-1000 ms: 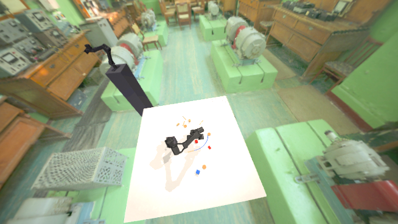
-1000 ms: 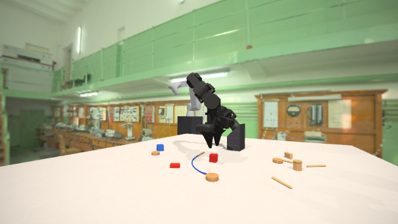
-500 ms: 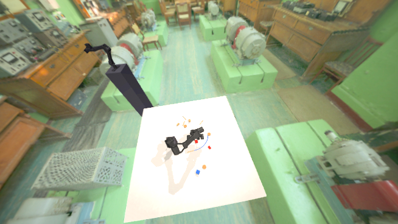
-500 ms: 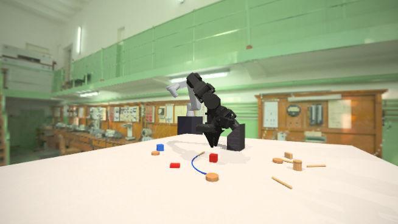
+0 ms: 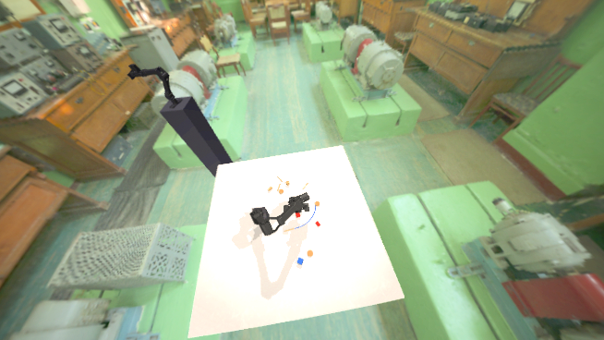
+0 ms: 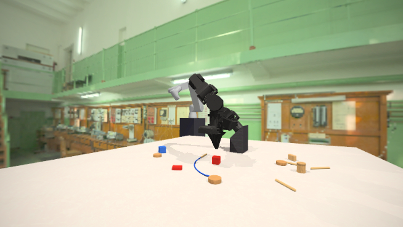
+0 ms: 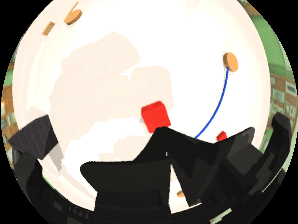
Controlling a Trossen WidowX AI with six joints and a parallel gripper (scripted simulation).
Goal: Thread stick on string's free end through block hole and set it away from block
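My gripper tip is 5 cm above the red cube. From my gripper tip the other things lie so: thin wooden stick 5 cm behind, 11 cm to the right, 6 cm below; then flat red piece 15 cm ahead, 8 cm to the right, 5 cm below; then round wooden button 16 cm ahead, 9 cm to the left, 5 cm below.
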